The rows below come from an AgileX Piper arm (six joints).
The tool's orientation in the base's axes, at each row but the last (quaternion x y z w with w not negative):
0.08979 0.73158 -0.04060 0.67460
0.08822 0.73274 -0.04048 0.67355
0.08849 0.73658 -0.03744 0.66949
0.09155 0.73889 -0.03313 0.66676
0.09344 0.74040 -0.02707 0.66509
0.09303 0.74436 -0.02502 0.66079
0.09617 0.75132 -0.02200 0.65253
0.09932 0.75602 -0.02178 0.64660
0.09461 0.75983 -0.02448 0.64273
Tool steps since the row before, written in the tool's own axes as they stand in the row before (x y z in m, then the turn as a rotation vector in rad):
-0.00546 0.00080 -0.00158 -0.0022 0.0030 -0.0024
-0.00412 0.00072 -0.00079 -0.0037 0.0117 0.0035
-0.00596 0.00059 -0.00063 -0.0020 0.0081 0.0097
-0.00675 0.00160 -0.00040 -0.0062 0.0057 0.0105
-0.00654 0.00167 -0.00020 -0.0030 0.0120 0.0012
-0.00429 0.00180 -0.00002 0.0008 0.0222 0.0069
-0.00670 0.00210 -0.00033 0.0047 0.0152 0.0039
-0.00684 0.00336 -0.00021 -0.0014 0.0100 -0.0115
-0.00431 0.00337 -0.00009 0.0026 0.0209 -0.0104
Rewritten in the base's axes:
-0.00100 0.00065 0.00562 -0.0016 0.0032 0.0026
-0.00032 0.00054 0.00421 0.0059 0.0106 0.0041
0.00001 0.00021 0.00602 0.0111 0.0061 0.0015
0.00053 0.00102 0.00685 0.0119 0.0032 0.0054
0.00074 0.00100 0.00664 0.0036 0.0113 0.0038
0.00076 0.00132 0.00440 0.0105 0.0208 0.0002
0.00091 0.00134 0.00684 0.0058 0.0148 -0.0038
0.00138 0.00249 0.00707 -0.0092 0.0115 0.0042
0.00117 0.00284 0.00453 -0.0069 0.0224 0.0010

